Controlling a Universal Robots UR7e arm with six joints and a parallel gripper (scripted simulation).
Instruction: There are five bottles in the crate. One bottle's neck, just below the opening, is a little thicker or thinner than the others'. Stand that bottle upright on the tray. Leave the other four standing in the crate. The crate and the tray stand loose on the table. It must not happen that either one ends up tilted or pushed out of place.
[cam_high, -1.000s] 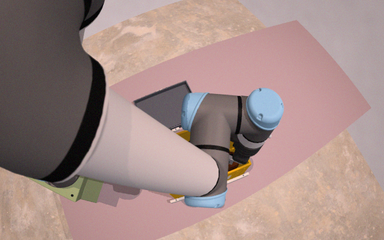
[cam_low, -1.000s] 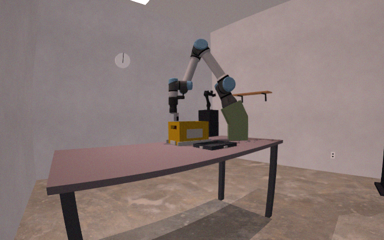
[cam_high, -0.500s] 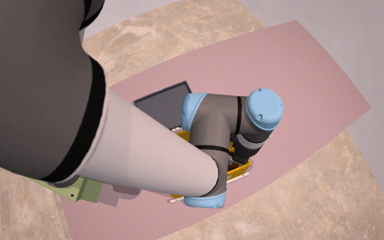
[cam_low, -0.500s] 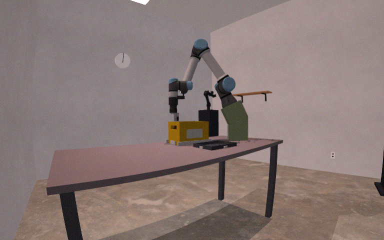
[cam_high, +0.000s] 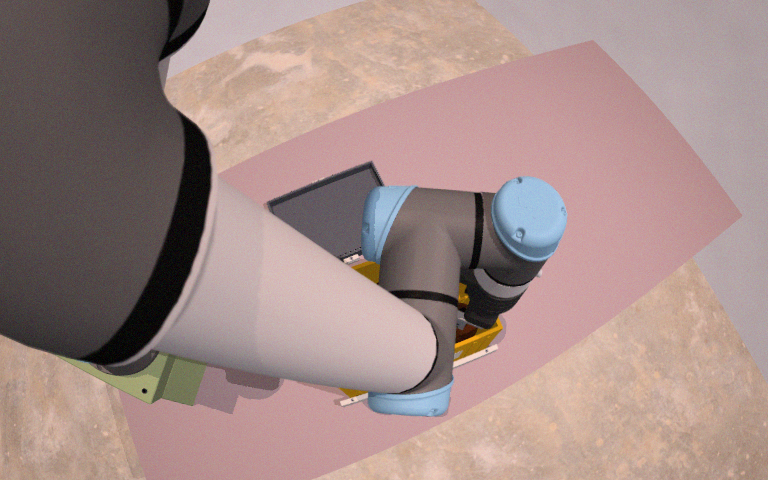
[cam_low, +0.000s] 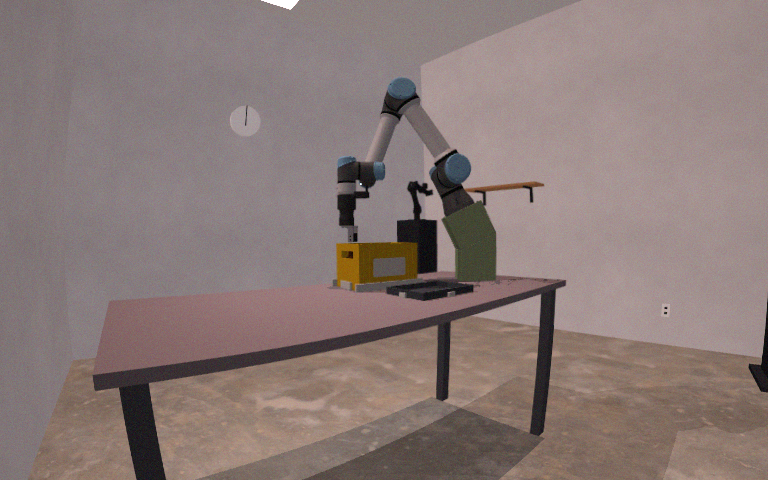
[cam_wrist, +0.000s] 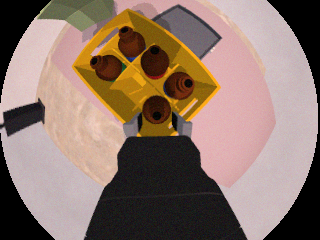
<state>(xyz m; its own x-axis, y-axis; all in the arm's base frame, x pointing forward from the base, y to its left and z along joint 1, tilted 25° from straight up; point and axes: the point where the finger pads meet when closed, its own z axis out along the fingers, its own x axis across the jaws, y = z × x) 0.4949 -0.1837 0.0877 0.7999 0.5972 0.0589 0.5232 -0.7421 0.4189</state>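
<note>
My hand is 110 mm above the glass bottle. The rest, counted from my hand: dark tray: 340 mm to the left, 190 mm below, 70 mm behind; crate: 120 mm below, 80 mm behind, 60 mm to the left.
</note>
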